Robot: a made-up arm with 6 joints.
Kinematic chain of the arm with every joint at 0, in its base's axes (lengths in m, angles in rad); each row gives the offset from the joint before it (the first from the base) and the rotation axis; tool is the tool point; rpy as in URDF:
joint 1: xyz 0 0 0.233 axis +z
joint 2: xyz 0 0 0 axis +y
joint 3: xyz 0.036 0 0.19 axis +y
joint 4: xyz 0.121 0 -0.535 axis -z
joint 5: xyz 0 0 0 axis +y
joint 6: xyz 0.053 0 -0.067 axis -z
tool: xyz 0 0 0 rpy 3.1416 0 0
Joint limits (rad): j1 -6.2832..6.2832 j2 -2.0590..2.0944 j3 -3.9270..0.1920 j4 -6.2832..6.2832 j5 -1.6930..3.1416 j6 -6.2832..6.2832
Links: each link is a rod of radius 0.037 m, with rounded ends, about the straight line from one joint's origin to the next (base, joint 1, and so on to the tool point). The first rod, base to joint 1, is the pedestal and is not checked.
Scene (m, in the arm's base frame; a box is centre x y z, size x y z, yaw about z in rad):
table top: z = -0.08
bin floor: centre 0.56 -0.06 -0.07 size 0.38 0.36 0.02 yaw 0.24
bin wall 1: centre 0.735 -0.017 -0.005 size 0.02 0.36 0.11 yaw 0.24
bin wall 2: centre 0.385 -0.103 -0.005 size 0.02 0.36 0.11 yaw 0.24
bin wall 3: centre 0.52 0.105 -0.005 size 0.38 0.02 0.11 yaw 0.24
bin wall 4: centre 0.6 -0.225 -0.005 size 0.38 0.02 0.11 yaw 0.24
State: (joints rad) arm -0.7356 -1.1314 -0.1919 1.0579 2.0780 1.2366
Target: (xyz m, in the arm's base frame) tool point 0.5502 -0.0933 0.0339
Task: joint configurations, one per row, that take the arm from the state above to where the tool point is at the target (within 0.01 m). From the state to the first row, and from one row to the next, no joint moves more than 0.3 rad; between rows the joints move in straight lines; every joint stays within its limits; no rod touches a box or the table.
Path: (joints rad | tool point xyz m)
1: -0.6431 -0.8555 -0.3491 1.1019 1.9558 1.2366 | 0.3897 -0.2006 0.2630
2: -0.5506 -0.5795 -0.5063 1.1459 1.8336 1.2366 | 0.4384 -0.1853 0.2250
3: -0.4581 -0.3036 -0.6634 1.1899 1.7114 1.2366 | 0.4846 -0.1626 0.1739
4: -0.3656 -0.0277 -0.8206 1.2339 1.5892 1.2366 | 0.5235 -0.1317 0.1098
5: -0.2731 0.2483 -0.9778 1.2779 1.4670 1.2366 | 0.5502 -0.0933 0.0339

